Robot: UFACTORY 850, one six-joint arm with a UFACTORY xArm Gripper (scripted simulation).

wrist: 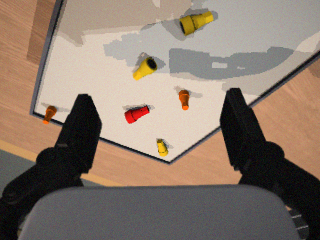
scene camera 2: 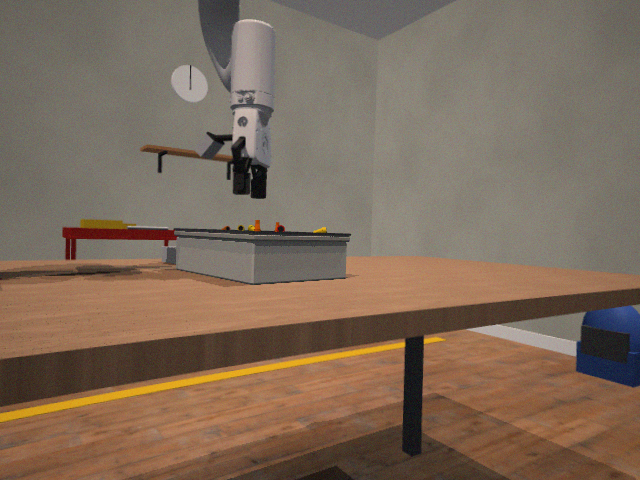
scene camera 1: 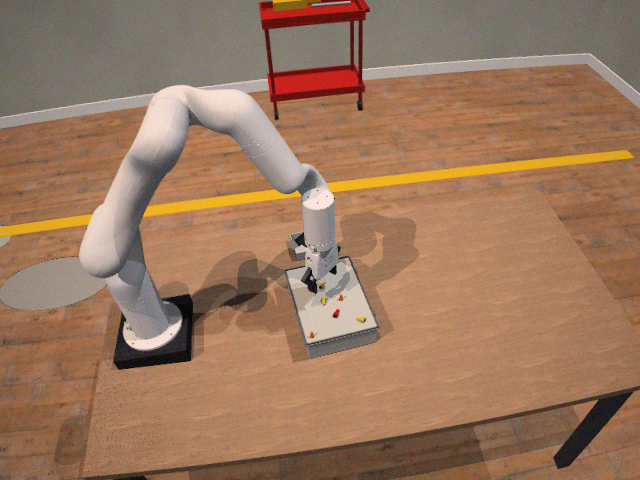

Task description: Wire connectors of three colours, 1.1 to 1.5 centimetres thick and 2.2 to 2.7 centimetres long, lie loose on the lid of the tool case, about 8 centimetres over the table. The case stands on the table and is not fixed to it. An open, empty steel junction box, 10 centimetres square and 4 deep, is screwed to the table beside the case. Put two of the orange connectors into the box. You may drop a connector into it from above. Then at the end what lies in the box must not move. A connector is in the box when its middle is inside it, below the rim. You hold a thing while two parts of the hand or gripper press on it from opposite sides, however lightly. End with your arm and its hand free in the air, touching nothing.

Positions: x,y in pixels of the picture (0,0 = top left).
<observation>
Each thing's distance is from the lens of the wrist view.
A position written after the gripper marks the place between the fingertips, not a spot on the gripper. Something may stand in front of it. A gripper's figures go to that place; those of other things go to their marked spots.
gripper (wrist: 158,106): 0.13 m
grey tool case (wrist: 97,55): 0.20 m
</observation>
